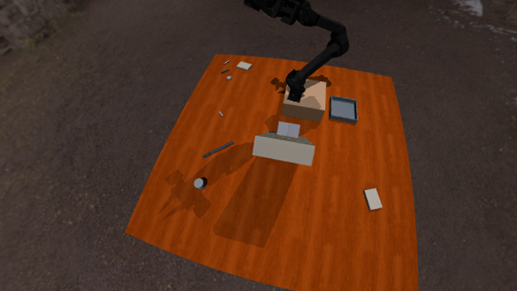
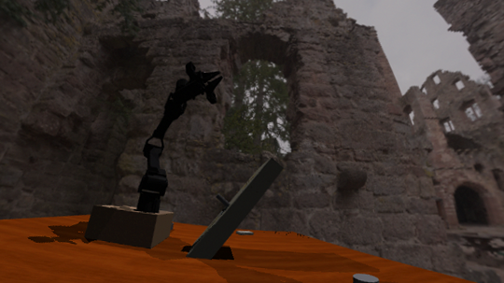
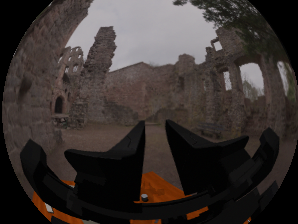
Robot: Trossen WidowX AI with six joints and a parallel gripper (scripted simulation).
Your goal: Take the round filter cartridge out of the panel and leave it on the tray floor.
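The round filter cartridge is 38 cm below my gripper tip, 16 cm to the left of it and 16 cm ahead of it. Round my gripper tip: tray: 62 cm below, 39 cm to the left, 29 cm behind; grey service panel: 45 cm below, 16 cm to the left, 12 cm ahead.
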